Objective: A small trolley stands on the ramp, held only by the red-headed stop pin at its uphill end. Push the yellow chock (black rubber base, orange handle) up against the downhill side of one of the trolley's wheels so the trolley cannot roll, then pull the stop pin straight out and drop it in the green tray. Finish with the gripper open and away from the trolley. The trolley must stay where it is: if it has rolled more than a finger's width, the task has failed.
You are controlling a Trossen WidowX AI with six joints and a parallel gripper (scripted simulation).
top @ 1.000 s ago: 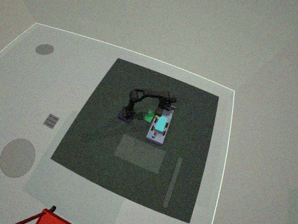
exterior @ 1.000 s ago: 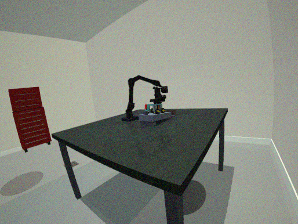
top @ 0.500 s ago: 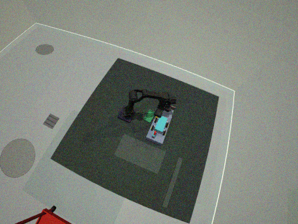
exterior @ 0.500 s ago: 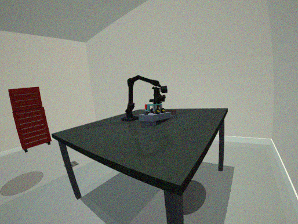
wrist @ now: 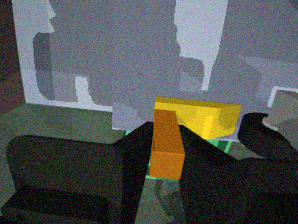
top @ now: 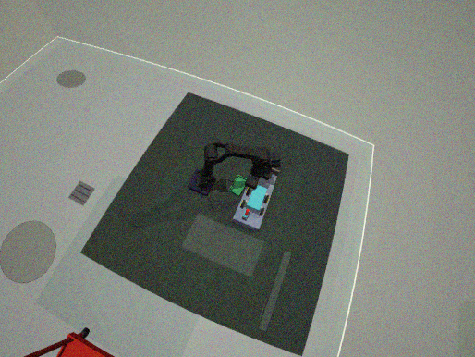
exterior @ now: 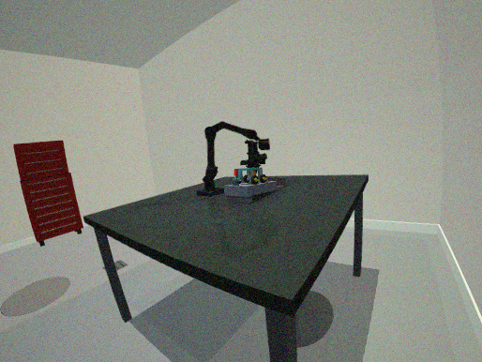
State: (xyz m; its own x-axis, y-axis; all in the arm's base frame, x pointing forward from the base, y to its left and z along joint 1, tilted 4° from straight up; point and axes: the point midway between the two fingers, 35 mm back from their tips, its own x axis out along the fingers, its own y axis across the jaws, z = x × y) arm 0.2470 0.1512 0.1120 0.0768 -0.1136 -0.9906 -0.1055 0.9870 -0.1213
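Right now the red-headed stop pin is 21 cm to the right of my gripper tip, 6 cm ahead of it and 4 cm above it. Also, from my gripper tip: yellow chock: 2 cm to the right, 1 cm below; green tray: 10 cm below, 6 cm behind, 4 cm to the right; ramp: 10 cm to the right, 7 cm ahead, 4 cm below.
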